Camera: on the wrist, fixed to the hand. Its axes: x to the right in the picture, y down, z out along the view.
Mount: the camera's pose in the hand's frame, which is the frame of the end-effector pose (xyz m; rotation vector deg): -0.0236 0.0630 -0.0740 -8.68 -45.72 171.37
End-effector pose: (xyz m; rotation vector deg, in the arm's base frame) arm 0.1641 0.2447 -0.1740 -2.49 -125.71 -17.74
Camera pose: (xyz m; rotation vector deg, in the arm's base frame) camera 0.2455 0.2900 -0.1376 154.08 18.74 -65.97
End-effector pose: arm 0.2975 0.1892 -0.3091 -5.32 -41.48 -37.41
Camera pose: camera 0.3644 0.2299 -0.3713 -72.57 -27.78 132.34
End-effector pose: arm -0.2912 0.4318 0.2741 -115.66 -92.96 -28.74
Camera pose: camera -0.2333 0.3591 0.3110 116.50 -116.03 -71.37
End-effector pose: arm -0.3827 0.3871 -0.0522 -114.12 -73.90 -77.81
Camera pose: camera -0.3686 0.2906 -0.0299 -89.75 97.93 52.11
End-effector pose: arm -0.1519 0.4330 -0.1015 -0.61 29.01 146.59
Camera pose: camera -0.1699 0.3451 -0.1456 -49.47 12.79 -34.22
